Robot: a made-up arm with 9 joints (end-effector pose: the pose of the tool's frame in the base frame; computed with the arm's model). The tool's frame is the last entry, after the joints.
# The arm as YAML. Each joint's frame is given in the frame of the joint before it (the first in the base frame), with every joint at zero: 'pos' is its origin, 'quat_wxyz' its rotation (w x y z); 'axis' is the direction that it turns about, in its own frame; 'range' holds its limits. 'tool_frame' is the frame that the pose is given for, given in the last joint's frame.
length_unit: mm
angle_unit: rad
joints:
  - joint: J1
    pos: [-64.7, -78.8, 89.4]
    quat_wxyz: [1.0, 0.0, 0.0, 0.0]
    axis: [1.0, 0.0, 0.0]
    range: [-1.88, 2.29]
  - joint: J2
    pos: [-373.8, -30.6, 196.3]
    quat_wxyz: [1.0, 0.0, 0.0, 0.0]
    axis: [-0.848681, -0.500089, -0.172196]
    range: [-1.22, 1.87]
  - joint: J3
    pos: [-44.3, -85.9, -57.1]
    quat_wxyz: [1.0, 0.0, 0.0, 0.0]
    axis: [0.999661, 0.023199, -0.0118]
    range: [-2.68, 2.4]
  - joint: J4
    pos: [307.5, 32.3, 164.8]
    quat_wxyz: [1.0, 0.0, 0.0, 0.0]
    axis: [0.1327, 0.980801, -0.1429]
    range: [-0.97, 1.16]
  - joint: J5
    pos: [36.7, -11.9, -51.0]
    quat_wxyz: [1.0, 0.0, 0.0, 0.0]
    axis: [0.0, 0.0, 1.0]
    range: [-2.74, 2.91]
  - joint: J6
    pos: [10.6, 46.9, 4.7]
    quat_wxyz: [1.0, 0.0, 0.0, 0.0]
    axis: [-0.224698, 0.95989, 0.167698]
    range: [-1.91, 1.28]
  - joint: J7
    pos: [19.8, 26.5, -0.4]
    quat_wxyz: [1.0, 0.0, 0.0, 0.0]
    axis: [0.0, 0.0, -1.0]
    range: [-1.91, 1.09]
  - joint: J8
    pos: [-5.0, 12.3, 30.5]
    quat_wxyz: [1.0, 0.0, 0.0, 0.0]
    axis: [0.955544, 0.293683, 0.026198]
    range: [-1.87, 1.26]
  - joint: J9
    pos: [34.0, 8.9, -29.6]
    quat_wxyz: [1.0, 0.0, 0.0, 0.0]
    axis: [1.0, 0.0, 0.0]
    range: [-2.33, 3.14]
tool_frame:
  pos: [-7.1, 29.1, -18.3]
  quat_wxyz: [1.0, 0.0, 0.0, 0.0]
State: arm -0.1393 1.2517 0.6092 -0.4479 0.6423 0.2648 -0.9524 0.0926 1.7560
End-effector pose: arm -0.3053 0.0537 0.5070 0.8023 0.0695 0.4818 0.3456
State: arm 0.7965 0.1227 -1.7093 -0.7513 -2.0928 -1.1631 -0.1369 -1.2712 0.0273
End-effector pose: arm -0.1384 -0.1130 0.2718 0.1766 0.3322 0.4564 0.8063
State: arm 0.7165 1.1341 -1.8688 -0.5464 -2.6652 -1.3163 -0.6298 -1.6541 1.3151
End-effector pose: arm -0.0960 -0.2051 0.2813 0.5763 0.5468 0.5114 0.3276
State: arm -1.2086 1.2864 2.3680 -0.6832 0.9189 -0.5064 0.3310 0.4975 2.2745
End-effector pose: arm -0.3077 0.3179 0.4735 0.0015 -0.7034 -0.5018 -0.5035
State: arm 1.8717 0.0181 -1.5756 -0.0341 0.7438 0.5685 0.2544 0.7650 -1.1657
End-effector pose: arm -0.2019 -0.0787 0.0479 0.8734 -0.2767 0.1601 0.3674
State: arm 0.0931 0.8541 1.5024 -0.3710 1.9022 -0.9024 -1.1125 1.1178 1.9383
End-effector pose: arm -0.2796 -0.3663 0.4451 0.2019 -0.1135 0.6433 0.7297
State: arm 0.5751 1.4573 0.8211 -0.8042 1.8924 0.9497 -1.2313 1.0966 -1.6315
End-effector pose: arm -0.3508 -0.4085 0.4951 0.0734 0.7747 -0.3469 -0.5236
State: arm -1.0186 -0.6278 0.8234 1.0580 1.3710 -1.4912 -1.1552 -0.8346 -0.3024
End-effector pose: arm -0.1461 -0.0705 0.3393 0.8002 0.2147 -0.5331 -0.1715
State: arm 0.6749 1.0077 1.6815 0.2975 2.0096 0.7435 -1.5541 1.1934 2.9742
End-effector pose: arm -0.3059 -0.4974 0.2563 0.5836 0.1017 0.8031 -0.0648
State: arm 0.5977 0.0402 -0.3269 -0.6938 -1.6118 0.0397 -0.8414 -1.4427 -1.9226
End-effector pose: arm -0.0936 -0.3629 0.3728 0.0372 -0.8533 0.3078 -0.4192
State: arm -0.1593 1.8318 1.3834 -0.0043 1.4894 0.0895 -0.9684 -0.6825 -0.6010
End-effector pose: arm -0.4202 0.0548 0.5140 0.1011 0.3691 0.4686 -0.7962
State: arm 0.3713 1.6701 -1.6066 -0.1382 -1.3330 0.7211 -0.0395 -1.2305 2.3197
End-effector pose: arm -0.0906 -0.1788 0.5021 0.4621 -0.5149 -0.7095 -0.1339
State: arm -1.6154 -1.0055 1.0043 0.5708 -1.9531 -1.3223 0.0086 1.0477 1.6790
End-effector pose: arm -0.1237 -0.1578 0.1155 0.6706 0.3185 -0.6208 -0.2517
